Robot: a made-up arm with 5 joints.
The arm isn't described. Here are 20 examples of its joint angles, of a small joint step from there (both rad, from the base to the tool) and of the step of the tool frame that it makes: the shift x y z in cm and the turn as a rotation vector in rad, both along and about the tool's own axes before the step.
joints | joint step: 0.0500 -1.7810 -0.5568 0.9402 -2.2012 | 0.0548 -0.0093 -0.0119 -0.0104 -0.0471
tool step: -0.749 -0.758 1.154 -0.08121 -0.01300 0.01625
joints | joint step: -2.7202 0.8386 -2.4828 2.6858 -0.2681 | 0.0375 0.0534 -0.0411 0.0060 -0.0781
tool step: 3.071 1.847 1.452 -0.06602 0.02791 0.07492
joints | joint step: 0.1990 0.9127 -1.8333 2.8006 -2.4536 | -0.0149 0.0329 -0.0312 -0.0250 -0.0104
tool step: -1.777 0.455 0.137 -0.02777 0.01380 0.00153
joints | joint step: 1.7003 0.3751 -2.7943 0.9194 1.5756 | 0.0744 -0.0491 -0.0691 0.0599 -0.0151
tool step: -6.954 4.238 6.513 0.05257 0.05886 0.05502
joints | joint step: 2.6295 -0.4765 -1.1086 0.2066 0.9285 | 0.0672 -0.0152 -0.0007 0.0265 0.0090
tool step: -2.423 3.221 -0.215 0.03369 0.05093 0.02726
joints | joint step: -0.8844 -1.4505 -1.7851 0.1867 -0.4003 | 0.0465 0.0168 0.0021 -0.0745 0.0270
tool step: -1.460 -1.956 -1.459 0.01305 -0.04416 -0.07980
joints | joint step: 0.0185 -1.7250 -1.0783 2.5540 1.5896 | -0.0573 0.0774 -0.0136 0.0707 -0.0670
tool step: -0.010 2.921 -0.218 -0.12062 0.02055 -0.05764
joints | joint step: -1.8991 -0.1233 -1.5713 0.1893 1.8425 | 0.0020 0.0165 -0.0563 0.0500 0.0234
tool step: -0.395 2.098 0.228 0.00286 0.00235 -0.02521
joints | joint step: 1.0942 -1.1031 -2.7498 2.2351 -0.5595 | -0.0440 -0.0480 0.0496 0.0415 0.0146
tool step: 0.542 3.296 0.785 0.00415 0.06209 -0.01005
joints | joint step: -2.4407 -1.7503 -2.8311 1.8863 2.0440 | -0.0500 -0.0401 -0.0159 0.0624 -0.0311
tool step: -5.508 -3.892 1.200 -0.03896 -0.02595 0.06417
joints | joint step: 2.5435 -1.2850 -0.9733 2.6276 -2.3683 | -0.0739 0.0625 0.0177 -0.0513 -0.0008
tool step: -3.826 -1.476 -2.016 0.02796 -0.03612 -0.06404
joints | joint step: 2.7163 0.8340 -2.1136 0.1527 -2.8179 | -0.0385 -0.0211 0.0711 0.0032 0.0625
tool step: 2.624 4.060 0.989 0.07707 -0.04452 -0.04978
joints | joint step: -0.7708 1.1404 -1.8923 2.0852 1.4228 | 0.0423 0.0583 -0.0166 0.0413 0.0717
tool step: -0.274 3.642 -3.131 -0.04694 -0.00948 -0.10168
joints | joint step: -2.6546 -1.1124 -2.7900 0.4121 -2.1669 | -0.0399 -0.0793 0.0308 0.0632 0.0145
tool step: -2.063 -5.689 2.501 -0.01082 -0.02085 0.01940
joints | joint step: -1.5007 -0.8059 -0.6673 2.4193 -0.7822 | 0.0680 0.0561 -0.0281 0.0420 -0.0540
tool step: 1.825 1.010 1.366 -0.02183 0.08046 0.09783
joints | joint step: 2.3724 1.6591 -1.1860 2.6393 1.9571 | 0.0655 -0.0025 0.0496 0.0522 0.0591
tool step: 0.430 1.516 -1.870 -0.02074 -0.01264 -0.15745
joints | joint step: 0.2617 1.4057 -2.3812 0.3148 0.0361 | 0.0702 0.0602 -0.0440 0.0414 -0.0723
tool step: -0.420 7.951 -2.681 -0.02059 0.04152 0.13969
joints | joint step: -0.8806 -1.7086 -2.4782 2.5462 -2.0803 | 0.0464 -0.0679 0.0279 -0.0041 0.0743
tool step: -0.775 5.479 1.231 -0.01478 -0.00404 -0.10007
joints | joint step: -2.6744 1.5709 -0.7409 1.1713 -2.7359 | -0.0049 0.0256 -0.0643 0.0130 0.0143
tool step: -2.652 -0.483 1.640 -0.00237 0.02487 -0.01442
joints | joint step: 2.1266 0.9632 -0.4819 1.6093 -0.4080 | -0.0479 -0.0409 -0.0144 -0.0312 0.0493
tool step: -2.141 0.170 2.282 0.00393 -0.09410 -0.03415
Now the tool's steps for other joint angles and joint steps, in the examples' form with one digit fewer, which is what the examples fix.
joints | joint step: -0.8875 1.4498 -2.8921 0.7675 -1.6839 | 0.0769 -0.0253 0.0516 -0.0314 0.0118
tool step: 7.10 -1.98 3.76 -0.0409 -0.0461 0.0295
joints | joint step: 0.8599 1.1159 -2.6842 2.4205 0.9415 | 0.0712 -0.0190 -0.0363 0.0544 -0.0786
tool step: -7.04 2.39 -2.16 -0.0981 -0.0400 0.0860
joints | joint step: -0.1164 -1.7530 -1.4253 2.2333 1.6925 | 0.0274 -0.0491 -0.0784 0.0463 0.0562
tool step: -1.58 -7.02 3.78 0.0916 0.0190 0.0072
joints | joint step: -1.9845 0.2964 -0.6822 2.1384 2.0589 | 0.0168 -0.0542 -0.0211 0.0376 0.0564
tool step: -0.52 -3.51 1.52 0.0653 -0.0022 -0.0304
